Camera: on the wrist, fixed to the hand. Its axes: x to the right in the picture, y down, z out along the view.
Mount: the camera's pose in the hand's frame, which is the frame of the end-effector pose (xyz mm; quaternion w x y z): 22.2 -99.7 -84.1 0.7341 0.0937 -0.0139 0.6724
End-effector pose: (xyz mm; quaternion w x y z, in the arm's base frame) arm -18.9 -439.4 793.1 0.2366 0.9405 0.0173 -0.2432
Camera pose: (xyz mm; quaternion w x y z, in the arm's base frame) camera 23.7 -314.6 804.0 0.2493 0.7209 -0.6458 -0.0341
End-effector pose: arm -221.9 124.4 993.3 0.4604 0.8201 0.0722 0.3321
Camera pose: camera -237.5 249.7 953.7 0.0388 0.6983 -0.4737 0.5352
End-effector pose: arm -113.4 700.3 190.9 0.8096 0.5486 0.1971 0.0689
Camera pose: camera -136.8 741.3 67.3 0.4993 0.6121 -0.2290 0.5689
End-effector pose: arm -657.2 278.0 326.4 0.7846 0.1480 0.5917 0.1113
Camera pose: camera -732.0 201.4 248.7 0.4955 0.5816 0.3344 0.5518
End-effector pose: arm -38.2 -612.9 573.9 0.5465 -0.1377 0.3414 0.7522
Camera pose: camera 31.1 -635.7 463.5 0.0869 -0.1901 -0.4061 -0.8896
